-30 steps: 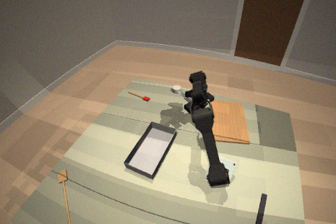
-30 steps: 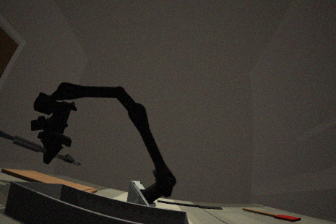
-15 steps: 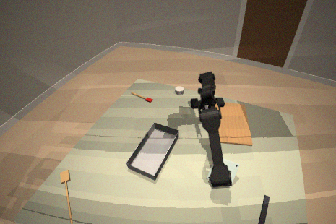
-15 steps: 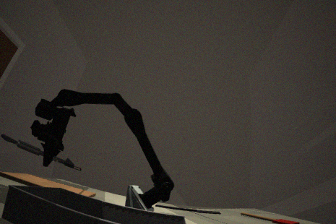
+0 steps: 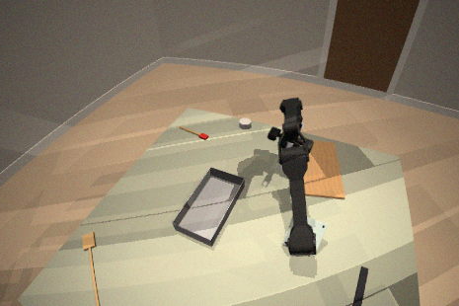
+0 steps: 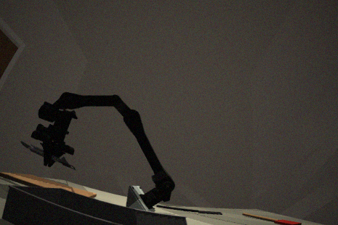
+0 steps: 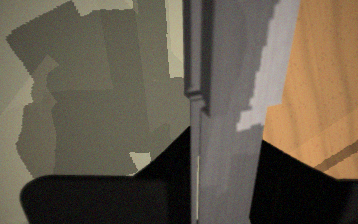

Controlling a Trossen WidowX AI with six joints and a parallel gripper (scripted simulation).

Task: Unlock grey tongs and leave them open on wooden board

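Right now the wooden board is 13 cm behind my gripper tip, 8 cm to the right of it and 8 cm below it. Also, from my gripper tip: dark bar (51 cm to the left, 44 cm behind, 9 cm below); roasting tin (34 cm to the left, 18 cm ahead, 6 cm below).
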